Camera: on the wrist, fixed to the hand. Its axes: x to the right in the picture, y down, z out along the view.
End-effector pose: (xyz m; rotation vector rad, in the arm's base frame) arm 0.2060 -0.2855 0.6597 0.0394 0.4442 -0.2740
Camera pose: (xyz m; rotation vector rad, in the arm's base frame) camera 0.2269 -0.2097 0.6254 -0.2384 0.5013 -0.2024
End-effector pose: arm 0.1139 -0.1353 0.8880 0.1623 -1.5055 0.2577
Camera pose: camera 0.1218 -0.0502 0.8956 -0.0743 -1.5044 0.0445
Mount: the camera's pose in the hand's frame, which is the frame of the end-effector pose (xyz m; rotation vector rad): 0.0137 0.0794 -0.0296 -0.2883 0.0215 0.0053
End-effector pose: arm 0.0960 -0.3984 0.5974 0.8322 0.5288 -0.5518
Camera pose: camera 0.1504 -0.3343 0.6146 0.5655 0.6094 -0.4491
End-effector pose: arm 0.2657 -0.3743 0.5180 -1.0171 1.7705 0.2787
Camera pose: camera 0.1856 -0.3503 0.4984 -1.2219 1.7857 0.5400
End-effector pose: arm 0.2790 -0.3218 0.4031 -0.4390 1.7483 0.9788
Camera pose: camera 0.2009 -0.2952 0.4267 -0.6301 1.6326 1.2401
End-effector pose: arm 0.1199 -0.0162 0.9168 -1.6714 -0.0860 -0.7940
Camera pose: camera 0.1540 -0.0694 0.8587 -1.9326 0.0506 -0.8506
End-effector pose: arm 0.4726 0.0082 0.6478 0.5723 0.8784 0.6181
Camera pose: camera 0.4344 0.0783 0.6795 0.3083 0.7905 0.7419
